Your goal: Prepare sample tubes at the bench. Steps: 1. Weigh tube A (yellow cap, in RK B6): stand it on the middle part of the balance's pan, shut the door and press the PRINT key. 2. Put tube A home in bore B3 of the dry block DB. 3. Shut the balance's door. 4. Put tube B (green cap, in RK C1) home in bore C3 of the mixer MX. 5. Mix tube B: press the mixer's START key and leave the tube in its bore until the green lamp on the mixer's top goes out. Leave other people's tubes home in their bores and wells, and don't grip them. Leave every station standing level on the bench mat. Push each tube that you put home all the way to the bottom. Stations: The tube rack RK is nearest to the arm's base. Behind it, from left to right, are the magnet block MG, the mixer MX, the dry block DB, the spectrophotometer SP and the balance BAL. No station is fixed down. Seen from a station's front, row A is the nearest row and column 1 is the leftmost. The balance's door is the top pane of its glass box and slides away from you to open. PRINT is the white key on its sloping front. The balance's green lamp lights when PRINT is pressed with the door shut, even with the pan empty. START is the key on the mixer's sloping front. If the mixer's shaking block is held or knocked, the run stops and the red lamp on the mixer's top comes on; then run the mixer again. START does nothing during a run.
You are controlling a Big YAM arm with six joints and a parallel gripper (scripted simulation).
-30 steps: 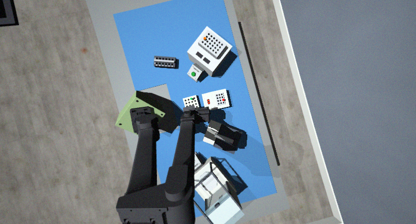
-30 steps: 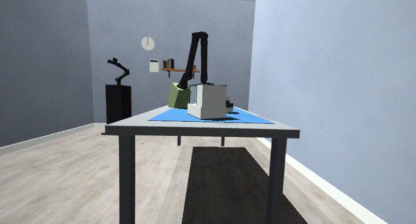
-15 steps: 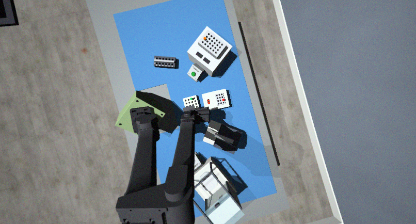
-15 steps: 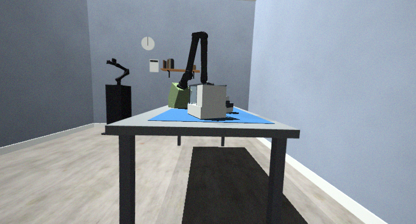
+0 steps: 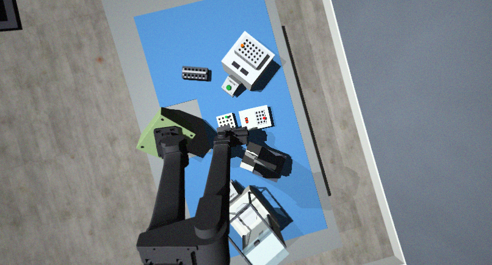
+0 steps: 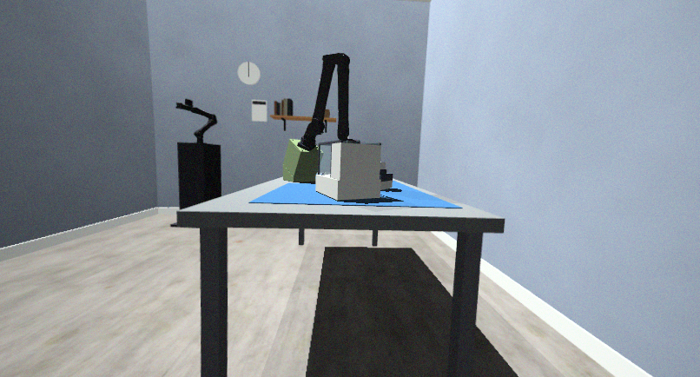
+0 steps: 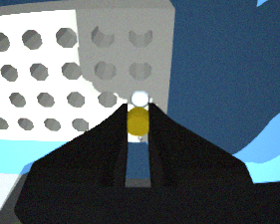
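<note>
My gripper is now 5 cm to the right of the white rack RK, 3 cm above it and 1 cm short of it. The rest, counted from my hand: dry block DB: 16 cm ahead, 6 cm to the left, 2 cm below; mixer's green start key: 24 cm to the left, 5 cm ahead, 2 cm above; spectrophotometer SP: 16 cm to the right, 16 cm ahead, 2 cm above.
</note>
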